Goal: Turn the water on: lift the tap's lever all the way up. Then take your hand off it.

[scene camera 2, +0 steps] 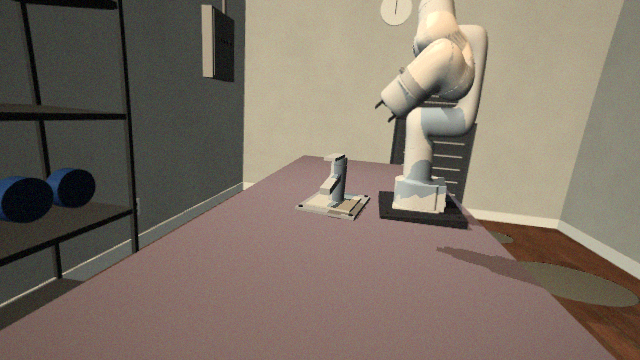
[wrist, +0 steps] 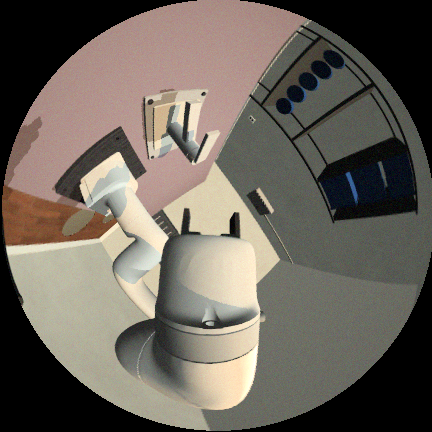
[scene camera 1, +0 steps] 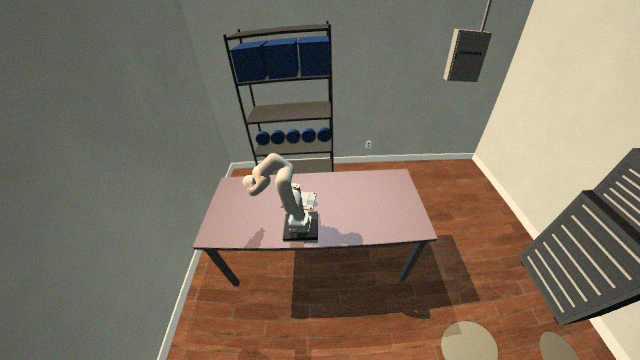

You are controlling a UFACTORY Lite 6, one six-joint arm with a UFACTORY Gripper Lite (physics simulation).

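Places are measured from the arm's base along level axes (x ahead, y left, z up), in centimetres.
Pixels of known places: hand, tool point: (scene camera 2: 385,111) (wrist: 210,224); arm's base, link origin: (scene camera 2: 414,203) (wrist: 108,176) (scene camera 1: 300,223).
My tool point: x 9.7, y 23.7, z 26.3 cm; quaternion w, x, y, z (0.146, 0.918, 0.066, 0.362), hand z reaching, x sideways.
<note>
For each thing: its top centre in the pictures, then the offset to it from my tool point. "pt": a spot on its surface instead. Level surfaces: height alone.
- tap, surface spot: (wrist: 181,140) (scene camera 2: 342,179) pt dx +11.8, dy -16.1, dz -20.2 cm
- pale base plate, top centre: (scene camera 2: 335,199) (wrist: 173,127) (scene camera 1: 298,199) dx +13.4, dy -17.8, dz -27.4 cm
- spout, top centre: (wrist: 194,127) (scene camera 2: 331,176) dx +13.7, dy -10.8, dz -18.7 cm
- pink table, surface height: dz -28.6 cm
The tap (scene camera 2: 339,182) (wrist: 181,140) stands upright on a pale base plate (scene camera 1: 312,195) (scene camera 2: 315,206) (wrist: 150,127) on the table, beside the robot's base. Its lever (scene camera 2: 334,157) (wrist: 208,146) is a pale flat bar on top of the column and looks close to level; its exact angle is hard to tell. The spout (scene camera 2: 329,185) (wrist: 187,120) sticks out lower down, on the same side. In scene camera 1 the arm hides part of the tap. My gripper (scene camera 2: 384,112) (wrist: 210,223) is open and empty, higher than the lever and well apart from it.
The robot's black base board (scene camera 1: 300,236) (scene camera 2: 425,217) (wrist: 131,155) is close to the tap's plate on the pink table (scene camera 1: 370,205) (scene camera 2: 300,280) (wrist: 210,45). A shelf rack (scene camera 1: 330,95) (scene camera 2: 131,165) with blue boxes and blue round things stands behind the table.
</note>
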